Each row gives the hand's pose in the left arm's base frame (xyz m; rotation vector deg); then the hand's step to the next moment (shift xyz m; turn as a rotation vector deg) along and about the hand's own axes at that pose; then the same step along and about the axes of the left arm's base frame.
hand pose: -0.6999 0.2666 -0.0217 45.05 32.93 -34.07
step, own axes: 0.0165 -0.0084 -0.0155 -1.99 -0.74 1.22
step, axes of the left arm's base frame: 0.0019 0.0029 -0.0239 -1.58 -0.83 1.68
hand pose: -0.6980 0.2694 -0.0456 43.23 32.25 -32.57
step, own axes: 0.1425 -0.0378 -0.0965 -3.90 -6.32 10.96
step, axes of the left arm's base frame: 0.0513 0.0121 -0.1681 -4.02 -11.01 6.16
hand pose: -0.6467 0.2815 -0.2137 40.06 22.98 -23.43
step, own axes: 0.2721 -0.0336 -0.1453 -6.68 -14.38 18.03
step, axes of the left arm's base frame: 0.1828 0.0150 -0.2503 -8.77 -20.81 8.14
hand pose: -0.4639 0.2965 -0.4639 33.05 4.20 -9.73
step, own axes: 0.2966 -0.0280 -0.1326 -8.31 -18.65 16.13
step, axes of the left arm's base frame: 0.2838 0.0083 -0.1604 -11.19 -23.07 4.45
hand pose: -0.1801 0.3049 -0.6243 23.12 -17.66 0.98
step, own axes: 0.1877 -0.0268 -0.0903 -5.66 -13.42 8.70
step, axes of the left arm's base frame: 0.2074 0.0021 -0.0332 -6.90 -15.48 0.76
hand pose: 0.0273 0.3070 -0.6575 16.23 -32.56 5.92
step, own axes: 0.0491 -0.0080 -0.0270 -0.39 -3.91 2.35
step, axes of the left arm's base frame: 0.0565 0.0012 0.0031 -0.86 -4.43 0.76
